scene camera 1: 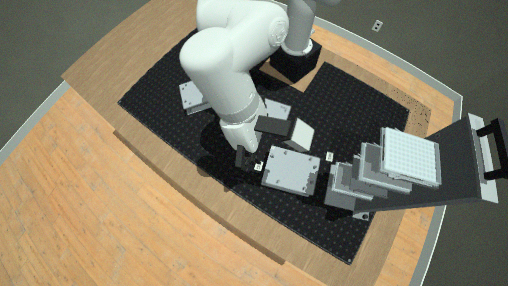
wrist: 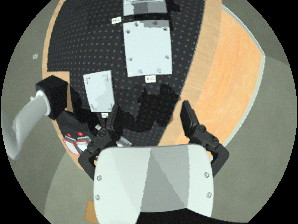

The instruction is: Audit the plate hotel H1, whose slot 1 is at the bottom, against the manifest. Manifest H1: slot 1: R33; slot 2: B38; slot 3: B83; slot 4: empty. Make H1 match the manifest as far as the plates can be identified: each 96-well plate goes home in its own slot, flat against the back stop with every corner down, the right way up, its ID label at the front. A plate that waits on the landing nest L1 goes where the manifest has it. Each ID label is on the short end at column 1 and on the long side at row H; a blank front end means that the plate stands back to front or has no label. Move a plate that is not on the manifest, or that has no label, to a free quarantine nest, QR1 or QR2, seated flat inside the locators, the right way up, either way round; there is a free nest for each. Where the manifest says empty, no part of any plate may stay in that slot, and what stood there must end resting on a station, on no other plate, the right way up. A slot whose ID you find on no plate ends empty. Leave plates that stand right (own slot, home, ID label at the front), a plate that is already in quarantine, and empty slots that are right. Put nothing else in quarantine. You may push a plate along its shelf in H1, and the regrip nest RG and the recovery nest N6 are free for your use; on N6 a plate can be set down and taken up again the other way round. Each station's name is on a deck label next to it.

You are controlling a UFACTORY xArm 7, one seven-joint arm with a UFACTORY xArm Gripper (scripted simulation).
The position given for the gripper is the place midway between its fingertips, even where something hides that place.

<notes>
In view: the gripper [scene camera 1: 260, 144], a white 96-well plate [scene camera 1: 401, 154] and a plate hotel H1 [scene camera 1: 459, 185].
The gripper also shows in the wrist view [wrist: 151, 109]. The wrist view does not show the white 96-well plate: it is out of frame.
</notes>
